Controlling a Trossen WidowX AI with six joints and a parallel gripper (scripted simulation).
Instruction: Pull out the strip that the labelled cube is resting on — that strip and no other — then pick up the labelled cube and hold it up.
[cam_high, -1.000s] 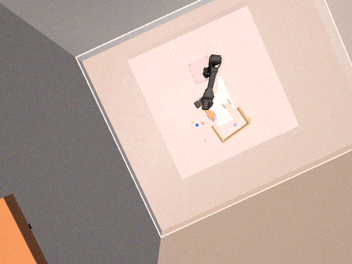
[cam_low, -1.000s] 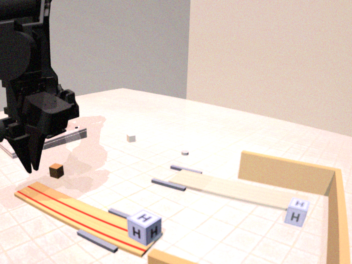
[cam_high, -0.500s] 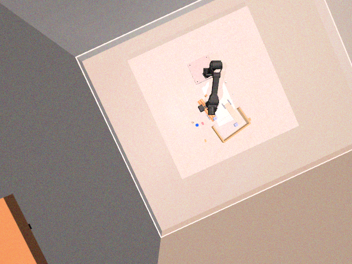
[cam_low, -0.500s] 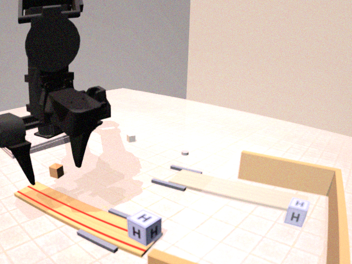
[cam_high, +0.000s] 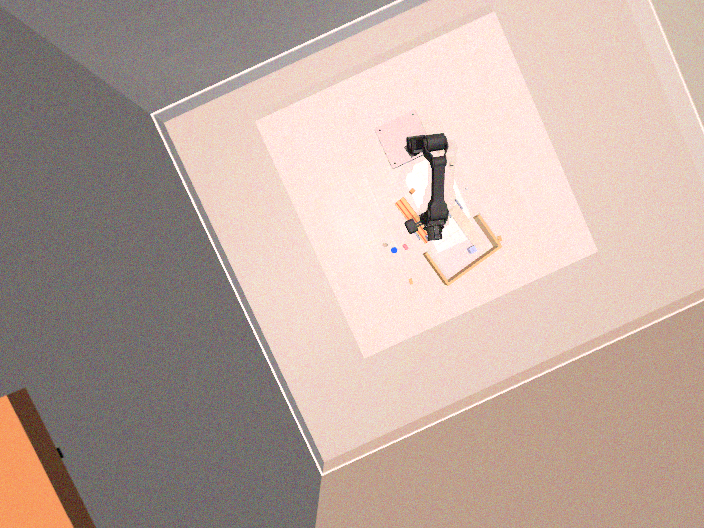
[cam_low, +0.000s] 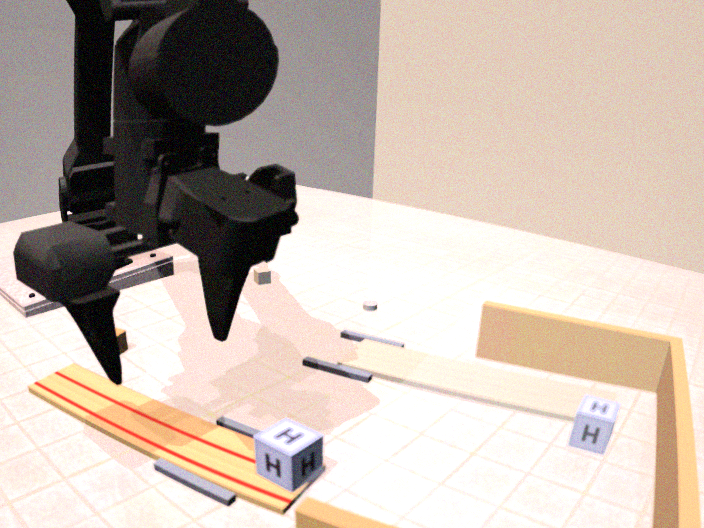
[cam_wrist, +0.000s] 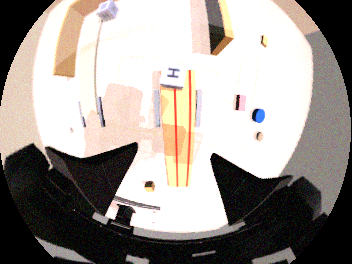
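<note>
The brown cube is 140 mm behind my gripper tip, 70 mm to the left of it and 50 mm below it. From my gripper tip the other things lie so: pink piece: 120 mm to the right, 60 mm below, 60 mm ahead; blue piece: 180 mm to the right, 60 mm below, 40 mm ahead.
</note>
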